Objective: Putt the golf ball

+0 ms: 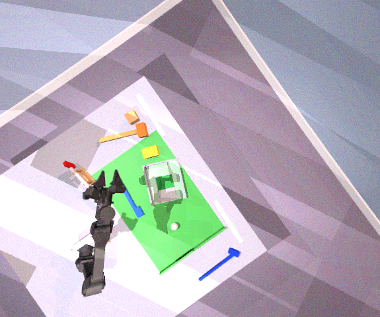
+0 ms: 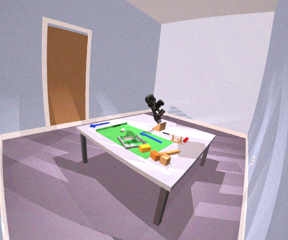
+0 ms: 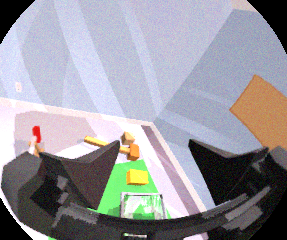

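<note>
My gripper tip is now 300 mm above the wooden rack, 260 mm past it and 110 mm to the right of it. The rest, counted from my gripper tip: wooden block (300 mm below, 230 mm to the left, 180 mm ahead); then yellow block (310 mm below, 150 mm ahead); then green mat (330 mm below, 270 mm to the right, 20 mm ahead).
</note>
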